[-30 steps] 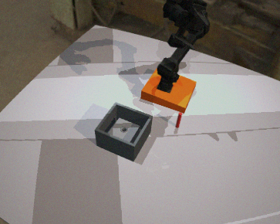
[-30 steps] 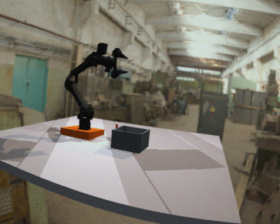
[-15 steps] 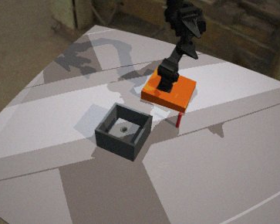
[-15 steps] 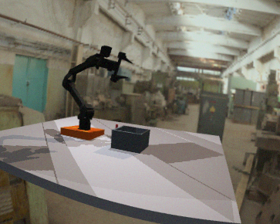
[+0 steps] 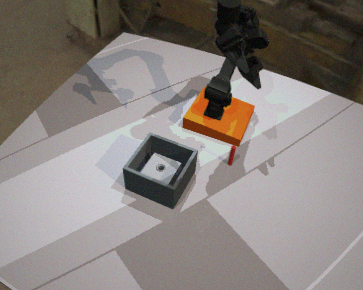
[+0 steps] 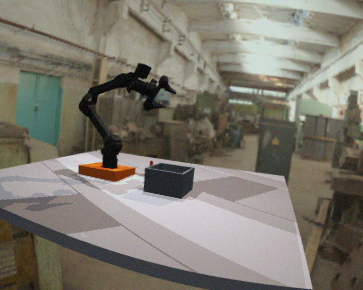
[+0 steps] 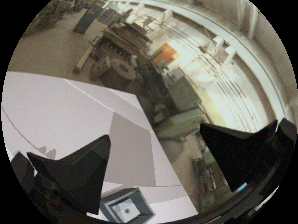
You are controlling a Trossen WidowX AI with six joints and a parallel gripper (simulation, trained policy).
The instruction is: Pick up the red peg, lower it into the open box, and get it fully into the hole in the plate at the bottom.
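Right now my gripper tip is 34 cm above the red peg, 6 cm past it and 2 cm to the left of it. Round my gripper tip: dark grey box 35 cm below, 20 cm to the right, 8 cm ahead; plate 33 cm below, 20 cm to the right, 8 cm ahead.
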